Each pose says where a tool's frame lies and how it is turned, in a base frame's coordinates. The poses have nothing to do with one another.
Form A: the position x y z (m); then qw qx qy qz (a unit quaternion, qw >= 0).
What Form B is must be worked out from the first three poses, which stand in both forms.
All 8 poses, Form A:
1: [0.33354 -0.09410 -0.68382 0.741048 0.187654 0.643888 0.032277]
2: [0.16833 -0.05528 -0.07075 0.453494 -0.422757 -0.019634 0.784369]
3: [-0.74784 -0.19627 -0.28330 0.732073 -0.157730 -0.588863 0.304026]
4: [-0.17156 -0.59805 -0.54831 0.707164 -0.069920 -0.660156 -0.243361]
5: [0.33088 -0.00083 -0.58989 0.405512 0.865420 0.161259 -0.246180]
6: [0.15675 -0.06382 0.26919 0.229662 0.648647 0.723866 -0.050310]
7: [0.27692 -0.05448 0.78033 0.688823 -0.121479 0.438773 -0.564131]
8: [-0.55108 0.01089 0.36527 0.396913 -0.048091 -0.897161 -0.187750]
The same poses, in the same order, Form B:
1: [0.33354 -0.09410 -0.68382 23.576 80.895 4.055]
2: [0.16833 -0.05528 -0.07075 -59.797 -2.777 110.945]
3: [-0.74784 -0.19627 -0.28330 -19.884 -74.235 38.327]
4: [-0.17156 -0.59805 -0.54831 -8.899 -84.022 -30.974]
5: [0.33088 -0.00083 -0.58989 125.117 23.314 -35.591]
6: [0.15675 -0.06382 0.26919 102.266 114.125 -7.932]
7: [0.27692 -0.05448 0.78033 -15.572 56.245 -72.314]
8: [-0.55108 0.01089 0.36527 -6.981 -130.225 -27.252]
